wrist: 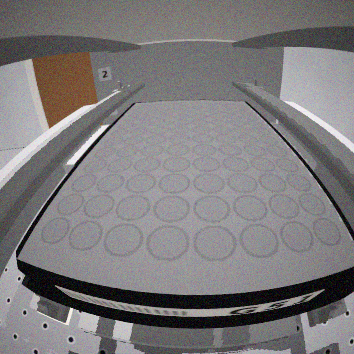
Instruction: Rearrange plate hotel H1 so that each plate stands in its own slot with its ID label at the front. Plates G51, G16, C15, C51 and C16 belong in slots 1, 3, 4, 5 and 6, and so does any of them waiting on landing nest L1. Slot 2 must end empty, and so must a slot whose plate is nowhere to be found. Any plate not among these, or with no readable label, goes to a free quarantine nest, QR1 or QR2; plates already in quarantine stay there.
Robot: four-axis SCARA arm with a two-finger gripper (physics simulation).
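Frame: origin at the arm's base, x ahead, y left, z up, level; metres.
Where they show: gripper, fingertip midpoint: (188,111).
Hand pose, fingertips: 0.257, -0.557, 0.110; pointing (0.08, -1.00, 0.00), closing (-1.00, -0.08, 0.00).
Observation:
Each offset is from my fingertips to the centre of the thing, as dx, dy, dz. "pt": to the spot under its first point. Level surfaces: height alone.
A grey plate @[-0.003, +0.036, -0.006] (192,200) with rows of round wells and a black rim fills the middle of the wrist view. Its front label @[pt -0.023, +0.097, -0.003] (272,306) reads G51, with a barcode on the left, and faces the near side. My gripper (188,111) is open around the plate. Its long grey fingers run along the left and right sides, and a light strip shows between the plate and the left finger. A tag @[pt +0.062, -0.023, +0.026] (104,74) with the number 2 is on the grey panel behind, at the upper left. How the plate is supported underneath is hidden.
A grey panel @[+0.004, +0.007, +0.050] (200,70) stands behind the plate. A brown upright panel (65,82) is at the upper left, with pale walls at both sides. Dark curved parts hang at the upper left and upper right. A deck with small holes @[dz -0.097] (55,332) shows below the plate's front edge.

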